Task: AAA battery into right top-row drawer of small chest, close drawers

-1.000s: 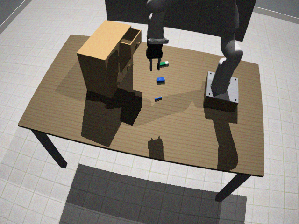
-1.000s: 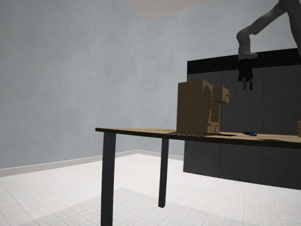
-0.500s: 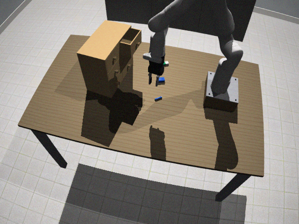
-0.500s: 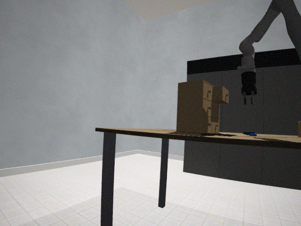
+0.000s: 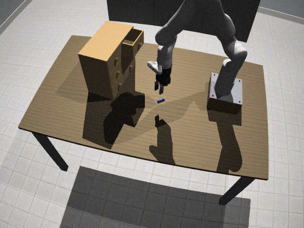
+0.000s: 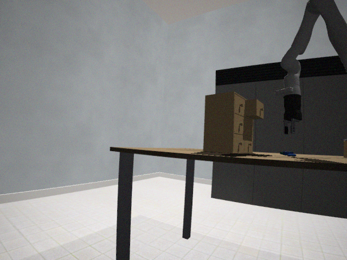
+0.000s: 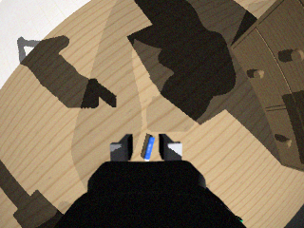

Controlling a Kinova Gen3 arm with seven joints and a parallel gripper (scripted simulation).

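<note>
Now: hand 120 mm above the AAA battery, 20 mm to the left of it and 10 mm past it. Round my hand: blue block: 160 mm to the right, 110 mm below, 20 mm behind; then green-and-white block: 300 mm to the right, 110 mm below, 10 mm behind.
</note>
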